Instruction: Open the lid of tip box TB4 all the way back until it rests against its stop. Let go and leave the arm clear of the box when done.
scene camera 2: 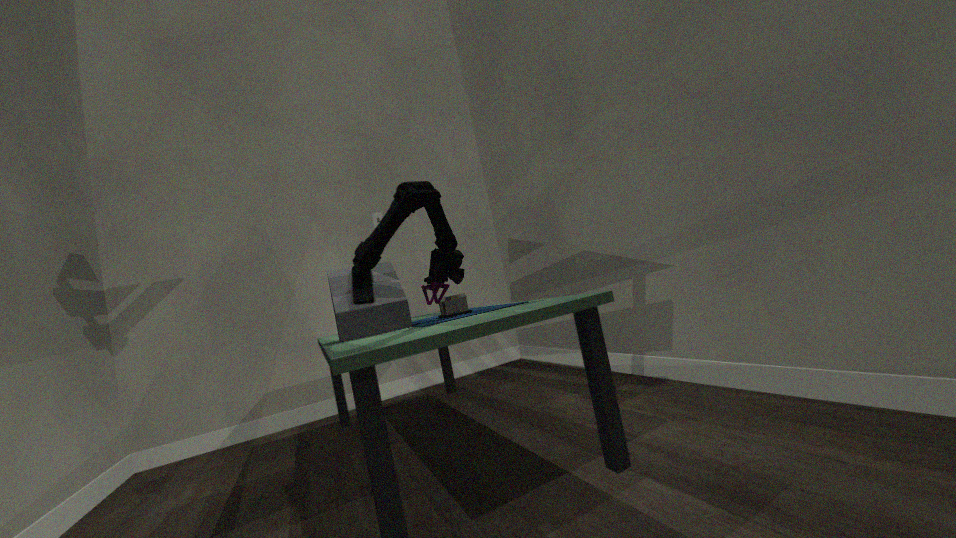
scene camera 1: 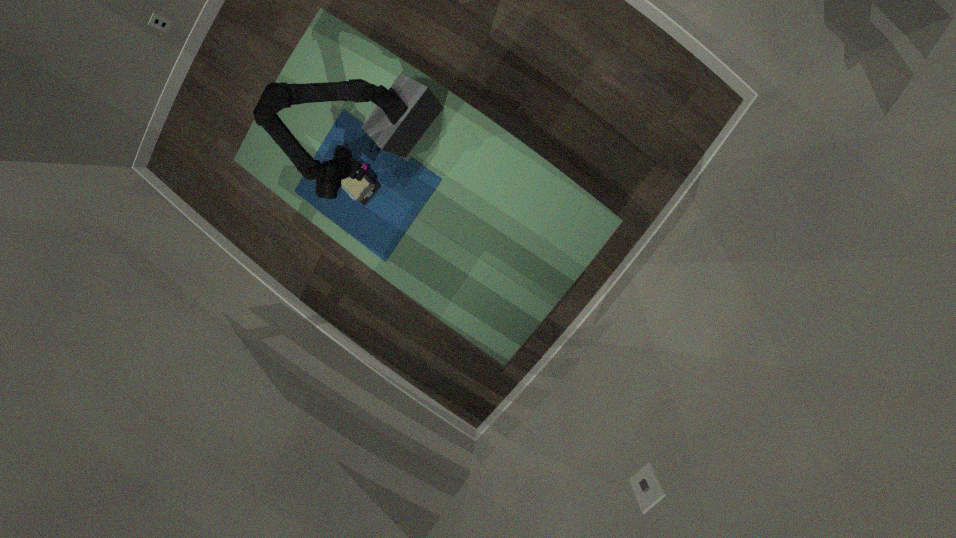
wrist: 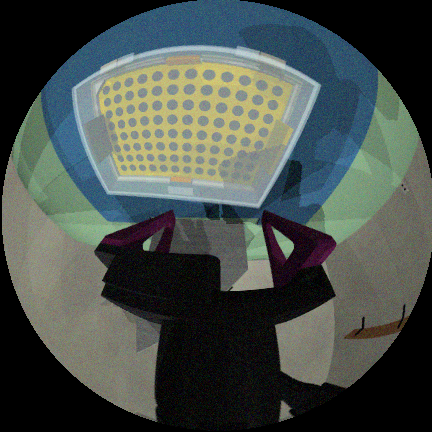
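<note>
The tip box stands on the blue mat, with yellow perforated tip rack inside. Its clear lid lies down over the rack in the wrist view. A small tab shows on the lid's near edge, and hinge-like pieces are on the far edge. No TB4 label is readable. My gripper is open and empty. Its magenta fingertips are spread at the lid's near side, apart from the lid in the wrist view. Whether they are above or level with its edge is unclear.
The blue mat lies on the green table. A large grey block bears the arm's base beside the mat. A brown shelf with dark brackets shows far off in the wrist view.
</note>
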